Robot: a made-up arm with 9 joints. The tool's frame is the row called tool.
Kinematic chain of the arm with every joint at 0, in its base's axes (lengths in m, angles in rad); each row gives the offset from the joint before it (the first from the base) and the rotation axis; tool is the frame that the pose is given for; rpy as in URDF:
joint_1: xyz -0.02 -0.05 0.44 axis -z
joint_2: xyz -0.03 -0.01 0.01 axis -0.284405 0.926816 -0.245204
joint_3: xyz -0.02 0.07 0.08 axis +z
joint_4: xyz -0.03 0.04 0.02 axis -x
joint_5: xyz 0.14 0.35 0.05 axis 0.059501 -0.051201 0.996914
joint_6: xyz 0 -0.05 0.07 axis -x
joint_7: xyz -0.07 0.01 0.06 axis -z
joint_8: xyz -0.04 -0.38 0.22 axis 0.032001 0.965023 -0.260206
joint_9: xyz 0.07 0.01 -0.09 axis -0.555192 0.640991 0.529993
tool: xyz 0.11 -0.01 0.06 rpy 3.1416 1.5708 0
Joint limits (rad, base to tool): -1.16..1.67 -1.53..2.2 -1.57..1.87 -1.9..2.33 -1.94..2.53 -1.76..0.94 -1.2..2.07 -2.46..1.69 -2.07..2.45
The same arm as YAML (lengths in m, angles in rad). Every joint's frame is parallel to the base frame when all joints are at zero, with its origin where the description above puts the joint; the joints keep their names.
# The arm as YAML. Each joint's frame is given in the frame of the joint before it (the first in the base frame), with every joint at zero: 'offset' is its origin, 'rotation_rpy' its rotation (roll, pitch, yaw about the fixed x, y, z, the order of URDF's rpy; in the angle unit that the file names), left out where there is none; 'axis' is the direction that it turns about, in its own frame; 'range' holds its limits. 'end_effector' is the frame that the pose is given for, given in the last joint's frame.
length_unit: m
angle_unit: rad
chain:
  - id: joint_1
    offset: [-0.02, -0.05, 0.44]
    axis: [0.0, 0.0, -1.0]
    range: [-1.16, 1.67]
  - id: joint_2
    offset: [-0.03, -0.01, 0.01]
    axis: [-0.284405, 0.926816, -0.245204]
    range: [-1.53, 2.2]
  - id: joint_3
    offset: [-0.02, 0.07, 0.08]
    axis: [0.0, 0.0, 1.0]
    range: [-1.57, 1.87]
  - id: joint_4
    offset: [-0.03, 0.04, 0.02]
    axis: [-1.0, 0.0, 0.0]
    range: [-1.9, 2.33]
  - id: joint_5
    offset: [0.14, 0.35, 0.05]
    axis: [0.059501, -0.051201, 0.996914]
    range: [-1.94, 2.53]
  - id: joint_6
    offset: [0.0, -0.05, 0.07]
    axis: [-1.0, 0.0, 0.0]
    range: [-1.76, 0.94]
  - id: joint_7
    offset: [-0.07, 0.01, 0.06]
    axis: [0.0, 0.0, -1.0]
    range: [-1.2, 2.07]
  - id: joint_8
    offset: [-0.04, -0.38, 0.22]
    axis: [0.032001, 0.965023, -0.260206]
    range: [-2.46, 1.69]
  - id: joint_9
    offset: [0.07, 0.01, -0.09]
    axis: [-0.555192, 0.640991, 0.529993]
    range: [-2.07, 2.45]
end_effector:
  offset: [0.11, -0.01, 0.06]
  rotation_rpy: [-3.1416, 1.5708, 0.0]

